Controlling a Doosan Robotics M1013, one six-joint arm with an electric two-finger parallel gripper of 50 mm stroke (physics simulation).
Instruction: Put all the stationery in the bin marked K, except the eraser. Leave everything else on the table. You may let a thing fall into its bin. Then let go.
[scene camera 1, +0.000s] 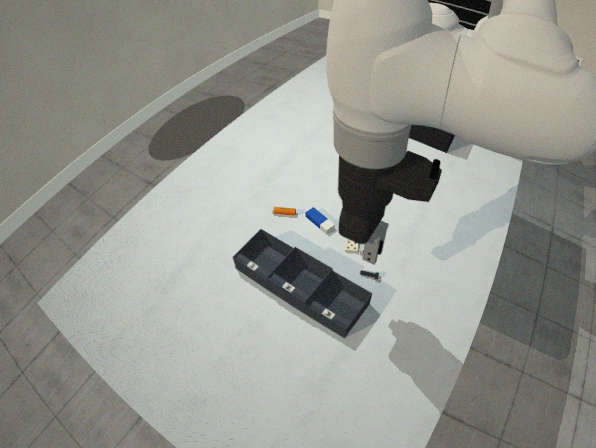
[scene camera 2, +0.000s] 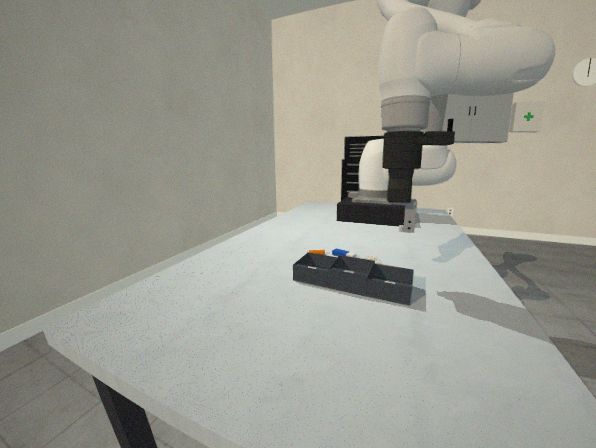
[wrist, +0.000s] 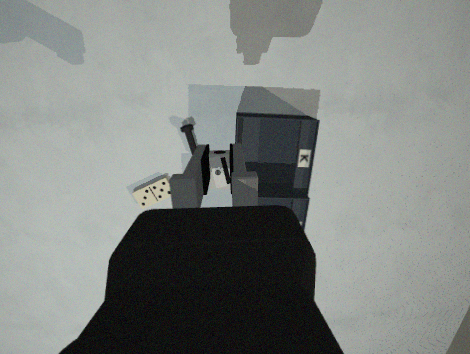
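Note:
My gripper is shut on a small pale grey pencil sharpener with a dark hole and slot, held above the table. The sharpener is hard to make out in the scene views. The dark three-compartment bin stands beside and below the gripper. The K label marks its end compartment, whose visible floor holds no object. The blue and white eraser lies behind the bin.
A black bolt and a cream domino lie near the gripper on the table. A short orange rod-like thing lies left of the eraser. Raised bin walls and dividers stand close by.

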